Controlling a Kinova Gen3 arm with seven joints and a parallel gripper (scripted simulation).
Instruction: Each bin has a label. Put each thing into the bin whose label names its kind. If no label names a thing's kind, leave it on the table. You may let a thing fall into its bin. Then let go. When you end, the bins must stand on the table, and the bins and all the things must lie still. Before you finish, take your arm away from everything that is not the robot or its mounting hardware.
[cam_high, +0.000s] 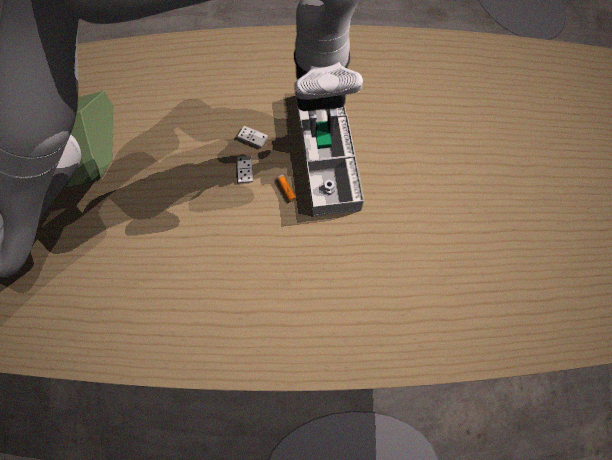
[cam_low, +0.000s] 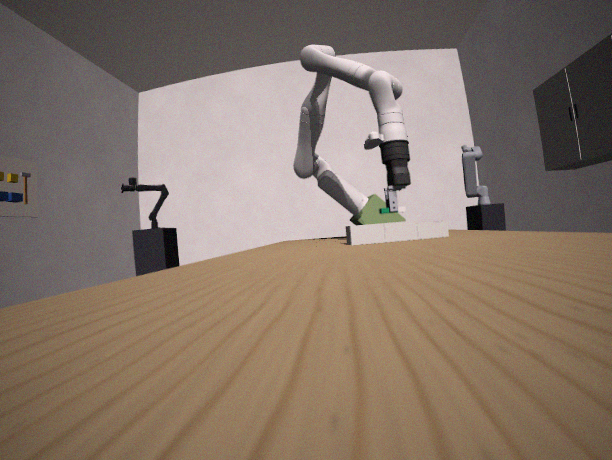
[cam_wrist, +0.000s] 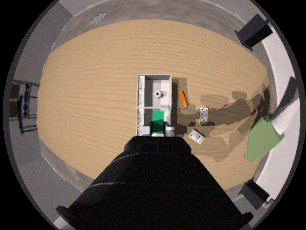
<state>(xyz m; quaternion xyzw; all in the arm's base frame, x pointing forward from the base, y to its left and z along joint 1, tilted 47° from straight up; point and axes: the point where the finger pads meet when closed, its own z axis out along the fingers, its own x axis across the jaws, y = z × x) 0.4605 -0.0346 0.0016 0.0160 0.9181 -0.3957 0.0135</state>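
Now: the orange battery 8 cm below my hand, 7 cm behind it and 6 cm to the right of it. The rest, counted from my hand: green block (1 cm to the left, 1 cm below).
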